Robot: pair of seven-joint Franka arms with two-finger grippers.
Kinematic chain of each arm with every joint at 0, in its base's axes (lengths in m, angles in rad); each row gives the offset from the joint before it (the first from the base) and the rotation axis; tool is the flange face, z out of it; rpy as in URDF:
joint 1: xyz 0 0 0.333 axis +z
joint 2: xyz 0 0 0 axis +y
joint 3: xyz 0 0 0.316 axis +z
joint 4: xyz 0.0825 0 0 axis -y
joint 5: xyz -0.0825 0 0.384 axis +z
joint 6: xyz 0 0 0 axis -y
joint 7: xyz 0.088 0 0 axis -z
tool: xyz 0 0 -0.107 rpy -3.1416 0 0
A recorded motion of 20 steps. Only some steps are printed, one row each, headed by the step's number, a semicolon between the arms.
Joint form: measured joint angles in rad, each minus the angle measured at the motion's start. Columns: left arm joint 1, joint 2, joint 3, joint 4, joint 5, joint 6, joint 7; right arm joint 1, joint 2, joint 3, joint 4, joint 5, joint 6, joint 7.
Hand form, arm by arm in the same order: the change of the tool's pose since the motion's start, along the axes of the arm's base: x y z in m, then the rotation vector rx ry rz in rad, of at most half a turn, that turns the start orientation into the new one. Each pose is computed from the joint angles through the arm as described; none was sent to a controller.
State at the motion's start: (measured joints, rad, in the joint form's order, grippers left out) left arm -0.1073 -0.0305 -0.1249 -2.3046 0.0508 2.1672 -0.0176; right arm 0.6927 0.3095 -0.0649 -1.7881 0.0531 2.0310 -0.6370
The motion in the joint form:
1: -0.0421 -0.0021 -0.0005 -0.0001 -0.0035 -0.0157 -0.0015; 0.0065 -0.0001 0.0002 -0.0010 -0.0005 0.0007 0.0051
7: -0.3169 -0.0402 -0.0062 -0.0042 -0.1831 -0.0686 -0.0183; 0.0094 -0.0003 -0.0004 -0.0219 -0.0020 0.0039 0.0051
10: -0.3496 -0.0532 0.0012 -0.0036 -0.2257 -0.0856 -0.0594; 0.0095 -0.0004 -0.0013 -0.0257 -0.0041 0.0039 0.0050
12: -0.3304 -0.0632 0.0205 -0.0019 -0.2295 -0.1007 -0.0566; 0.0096 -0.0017 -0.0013 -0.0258 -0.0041 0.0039 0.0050
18: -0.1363 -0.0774 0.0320 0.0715 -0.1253 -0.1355 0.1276; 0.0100 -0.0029 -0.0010 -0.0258 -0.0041 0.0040 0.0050
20: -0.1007 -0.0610 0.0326 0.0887 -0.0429 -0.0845 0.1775; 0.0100 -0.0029 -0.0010 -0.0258 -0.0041 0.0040 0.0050
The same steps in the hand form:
1: -0.0070 -0.0200 -0.0002 0.0017 0.0136 -0.0382; -0.0026 0.0032 -0.0003 -0.0008 -0.0001 0.0018
7: -0.0734 -0.1492 0.0129 -0.1128 0.0825 -0.1902; -0.0071 0.0014 -0.0094 -0.0124 0.0130 0.0044
10: -0.0832 -0.1604 0.0184 -0.1361 0.1004 -0.1505; -0.0074 0.0004 -0.0110 -0.0163 0.0148 0.0048
12: -0.0748 -0.1445 0.0230 -0.1416 0.1028 -0.1145; -0.0075 0.0004 -0.0103 -0.0155 0.0138 0.0049
18: -0.0160 -0.0561 0.0591 -0.1082 0.0169 -0.1586; -0.0078 0.0007 -0.0095 -0.0146 0.0129 0.0056
20: 0.0018 -0.0379 0.0626 -0.0560 -0.0467 -0.2179; -0.0078 0.0007 -0.0095 -0.0146 0.0129 0.0056

